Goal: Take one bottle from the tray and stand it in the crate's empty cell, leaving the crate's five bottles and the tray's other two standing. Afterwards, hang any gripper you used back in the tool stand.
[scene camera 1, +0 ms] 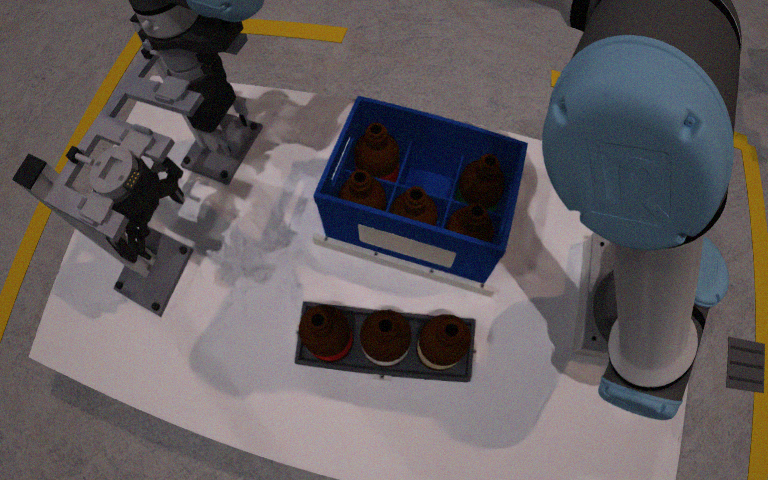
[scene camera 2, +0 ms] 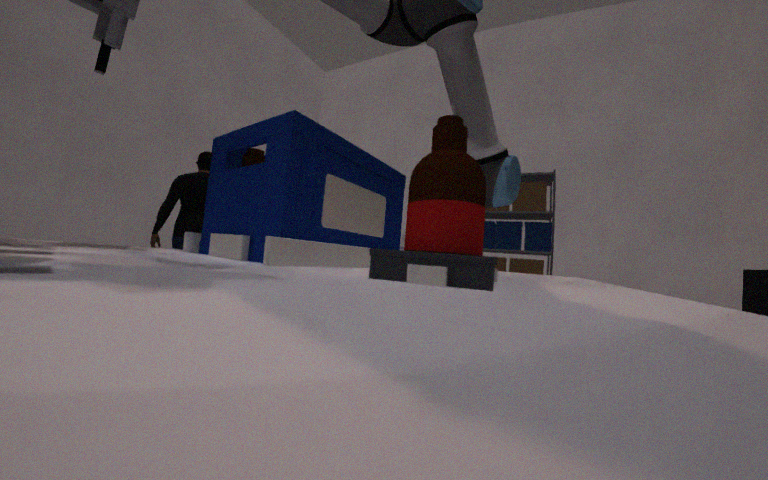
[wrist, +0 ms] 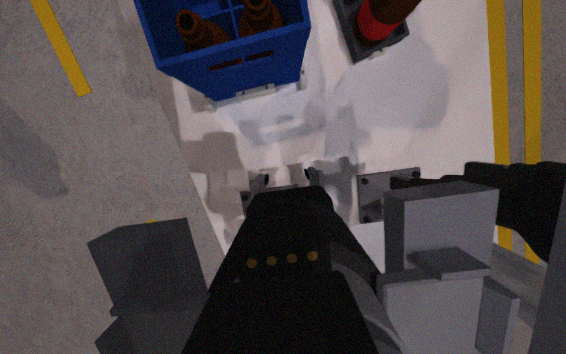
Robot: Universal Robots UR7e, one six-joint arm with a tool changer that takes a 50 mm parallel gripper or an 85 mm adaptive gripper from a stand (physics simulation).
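Observation:
The blue crate [scene camera 1: 410, 249] [scene camera 2: 249, 198] [wrist: 230, 80] holds five upright brown bottles; its back middle cell is empty. The dark tray [scene camera 1: 385, 370] [scene camera 2: 472, 274] [wrist: 352, 47] holds three upright bottles: red-banded [scene camera 1: 325, 331] [scene camera 2: 446, 192] [wrist: 382, 22], white-banded [scene camera 1: 385, 335] and cream-banded [scene camera 1: 444, 339]. The parallel gripper [scene camera 1: 228, 127] [wrist: 285, 176] sits at the far slot of the tool stand [scene camera 1: 161, 93], below the arm's wrist [scene camera 1: 161, 19]. Its fingers stand apart with nothing between them. I cannot tell whether the wrist is coupled.
The adaptive gripper [scene camera 1: 138, 212] [wrist: 520, 195] hangs in the stand's near slot, close beside. The stand's grey brackets [wrist: 440, 225] stand right of the gripper in the wrist view. The robot's base is right of the crate. A person [scene camera 2: 192, 203] stands beyond the crate.

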